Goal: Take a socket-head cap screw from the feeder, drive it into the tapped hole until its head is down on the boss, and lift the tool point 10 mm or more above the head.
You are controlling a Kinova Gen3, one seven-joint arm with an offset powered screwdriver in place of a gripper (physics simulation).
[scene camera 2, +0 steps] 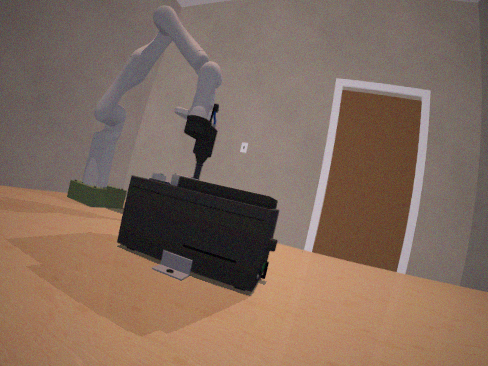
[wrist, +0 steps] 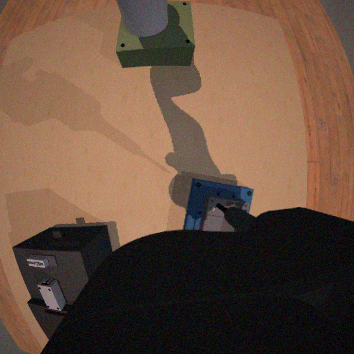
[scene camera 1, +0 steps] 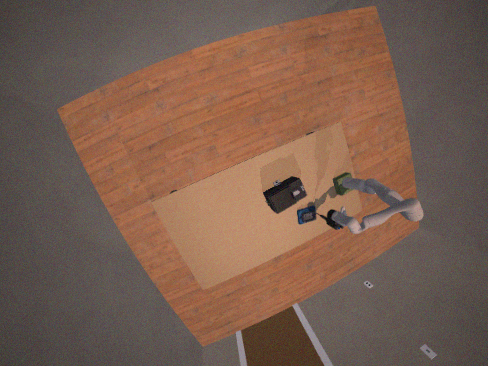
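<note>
My screwdriver points down. In the wrist view its tip overlaps the grey block on the blue fixture. In scene camera 1 the tip is close to the fixture's right side. In scene camera 2 the tip is hidden behind the black feeder box. The feeder has a light metal piece on it. I cannot make out a screw on the tip, or the tapped hole. The dark tool body hides part of the fixture in the wrist view.
The arm stands on a green base on the tan mat. A small grey bracket is at the foot of the feeder's near side. The feeder is beside the fixture.
</note>
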